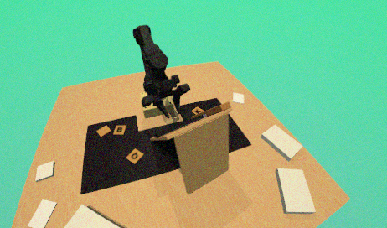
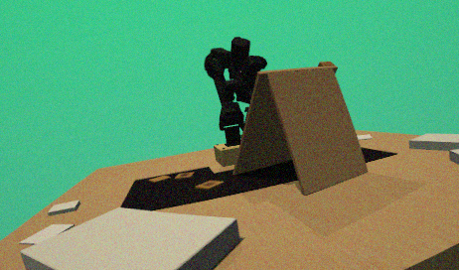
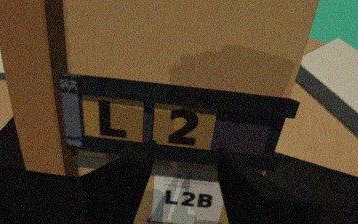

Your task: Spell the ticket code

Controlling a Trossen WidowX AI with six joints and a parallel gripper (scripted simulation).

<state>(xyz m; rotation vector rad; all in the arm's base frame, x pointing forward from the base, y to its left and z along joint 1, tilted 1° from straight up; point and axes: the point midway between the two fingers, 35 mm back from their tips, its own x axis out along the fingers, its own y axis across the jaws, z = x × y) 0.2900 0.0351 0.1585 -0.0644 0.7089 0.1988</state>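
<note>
Right now the white ticket is 100 mm below my gripper tip, 20 mm to the right of it and 20 mm behind it. The rest, counted from my gripper tip: black mat (190 mm below, 110 mm behind, 40 mm to the right).
</note>
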